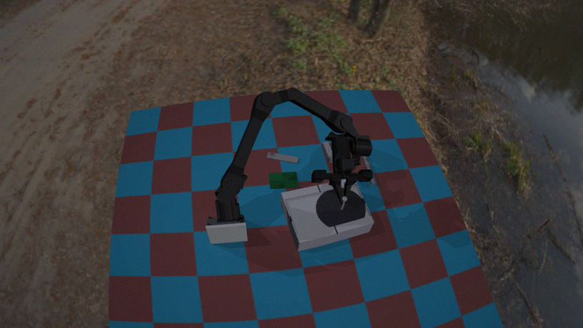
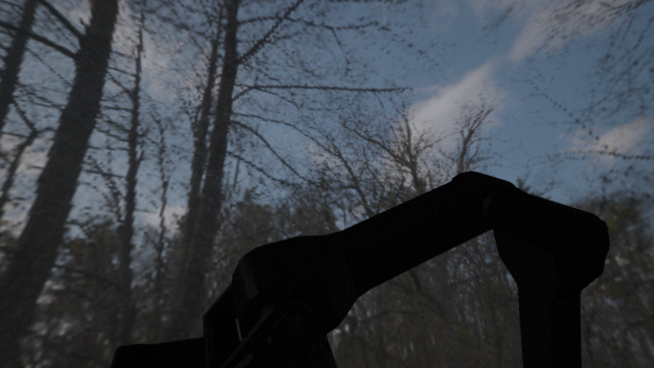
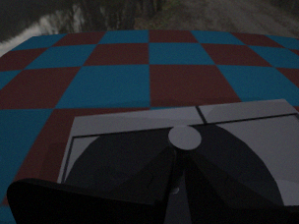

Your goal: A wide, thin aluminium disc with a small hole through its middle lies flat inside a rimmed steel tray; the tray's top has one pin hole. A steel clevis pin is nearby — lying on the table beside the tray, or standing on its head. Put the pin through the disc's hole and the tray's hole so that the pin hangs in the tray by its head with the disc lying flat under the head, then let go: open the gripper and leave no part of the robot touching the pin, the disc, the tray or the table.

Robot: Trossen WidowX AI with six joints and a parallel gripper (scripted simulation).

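Right now the steel clevis pin is 10 mm to the left of my gripper tip and 10 mm below it. Round my gripper tip: steel tray (40 mm behind, 10 mm to the left, 50 mm below); then flat green piece (160 mm behind, 170 mm to the left, 90 mm below); then dark round disc (10 mm to the left, 30 mm below).
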